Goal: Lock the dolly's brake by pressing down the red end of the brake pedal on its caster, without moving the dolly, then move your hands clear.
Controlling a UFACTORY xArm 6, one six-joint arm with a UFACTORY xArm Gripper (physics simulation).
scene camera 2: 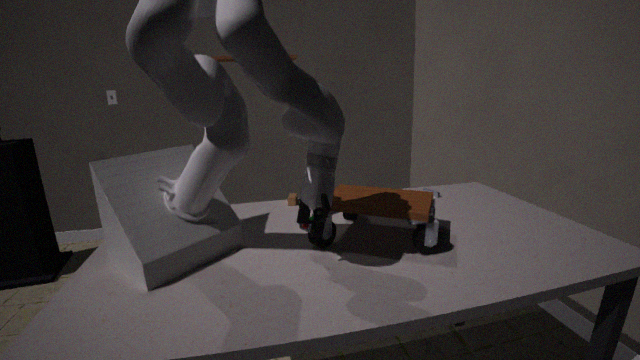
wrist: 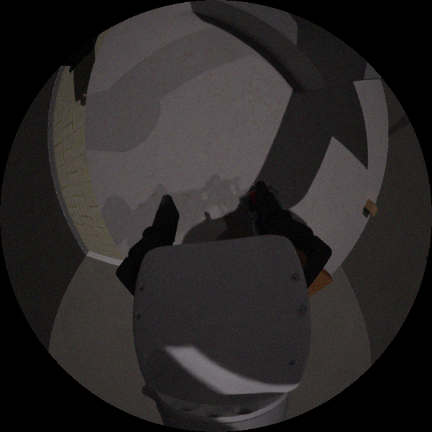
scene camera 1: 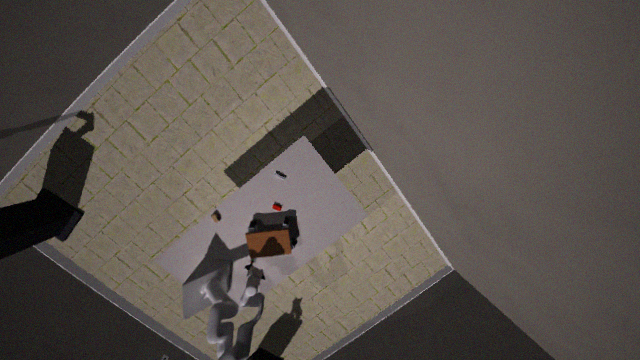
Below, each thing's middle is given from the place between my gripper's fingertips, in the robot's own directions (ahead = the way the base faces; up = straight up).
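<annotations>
There's the dolly (scene camera 2: 416, 207), and counting from my hand it's 3 cm below, 8 cm to the left and 23 cm ahead.
</annotations>
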